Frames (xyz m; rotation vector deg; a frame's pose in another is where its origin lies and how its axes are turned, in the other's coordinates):
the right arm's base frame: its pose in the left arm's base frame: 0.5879 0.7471 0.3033 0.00 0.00 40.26
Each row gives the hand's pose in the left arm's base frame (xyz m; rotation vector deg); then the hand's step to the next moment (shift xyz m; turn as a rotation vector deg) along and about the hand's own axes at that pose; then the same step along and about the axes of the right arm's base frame.
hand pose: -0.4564 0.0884 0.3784 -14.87 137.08 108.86
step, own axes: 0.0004 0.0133 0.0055 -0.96 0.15 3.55
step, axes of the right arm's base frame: 0.0030 0.0082 0.0114 2.88 2.23 -0.52
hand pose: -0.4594 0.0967 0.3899 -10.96 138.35 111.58
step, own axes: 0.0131 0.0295 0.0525 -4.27 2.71 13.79
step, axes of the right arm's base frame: 0.0218 0.0554 0.0160 11.72 8.86 0.12
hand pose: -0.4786 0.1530 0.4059 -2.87 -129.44 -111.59
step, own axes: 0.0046 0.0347 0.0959 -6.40 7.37 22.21
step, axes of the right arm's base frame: 0.0570 0.0820 0.0212 19.07 14.64 3.20
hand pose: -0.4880 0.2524 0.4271 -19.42 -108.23 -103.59
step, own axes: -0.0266 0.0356 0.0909 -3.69 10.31 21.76
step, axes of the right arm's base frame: 0.0808 0.0583 0.0176 18.13 14.64 7.11
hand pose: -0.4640 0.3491 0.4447 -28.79 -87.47 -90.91
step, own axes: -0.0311 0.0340 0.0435 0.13 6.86 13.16
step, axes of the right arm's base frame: 0.0598 0.0205 0.0038 9.93 8.90 6.51
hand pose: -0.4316 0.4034 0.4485 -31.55 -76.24 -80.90
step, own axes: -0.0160 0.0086 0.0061 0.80 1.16 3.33
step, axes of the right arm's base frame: 0.0168 0.0030 -0.0087 1.68 2.44 2.08
